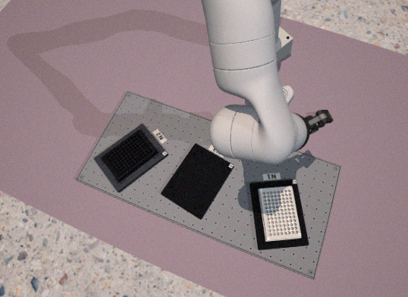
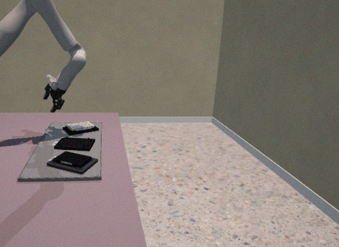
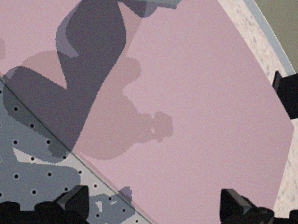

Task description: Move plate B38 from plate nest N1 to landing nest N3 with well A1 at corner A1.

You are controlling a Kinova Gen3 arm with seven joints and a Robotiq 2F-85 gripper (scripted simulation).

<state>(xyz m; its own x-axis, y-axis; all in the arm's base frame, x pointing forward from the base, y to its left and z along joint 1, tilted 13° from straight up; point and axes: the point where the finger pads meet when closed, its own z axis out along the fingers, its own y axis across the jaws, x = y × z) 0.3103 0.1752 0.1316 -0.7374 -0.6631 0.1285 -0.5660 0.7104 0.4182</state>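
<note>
My hand is 16 cm short of the plate B38, 13 cm above it and 2 cm to the right of it. From my hand the other things lie so: N1 label: 14 cm below, 7 cm ahead, 2 cm to the right; A1 corner mark: 13 cm to the right, 13 cm below, 8 cm ahead; plate nest N1: 16 cm ahead, 14 cm below, 2 cm to the left.
</note>
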